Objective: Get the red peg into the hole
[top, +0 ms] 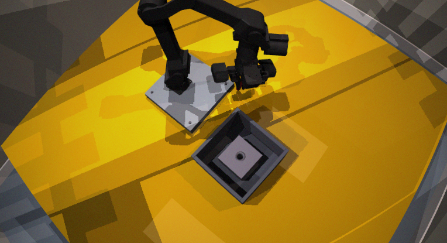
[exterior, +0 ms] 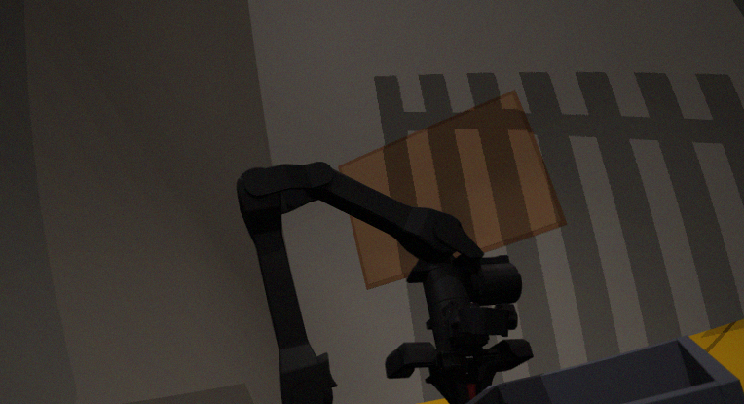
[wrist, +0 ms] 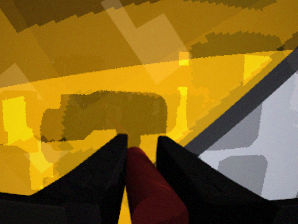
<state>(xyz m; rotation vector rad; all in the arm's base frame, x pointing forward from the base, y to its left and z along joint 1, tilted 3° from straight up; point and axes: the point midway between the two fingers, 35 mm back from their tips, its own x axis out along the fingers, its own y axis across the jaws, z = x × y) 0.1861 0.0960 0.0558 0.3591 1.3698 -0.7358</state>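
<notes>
Right now my gripper tip is 18 cm to the left of the light grey plate and 12 cm short of it. Round my gripper tip: grey box (18 cm to the right, 12 cm ahead, 2 cm below); then red peg (1 cm to the left, 1 cm behind, 1 cm above).
</notes>
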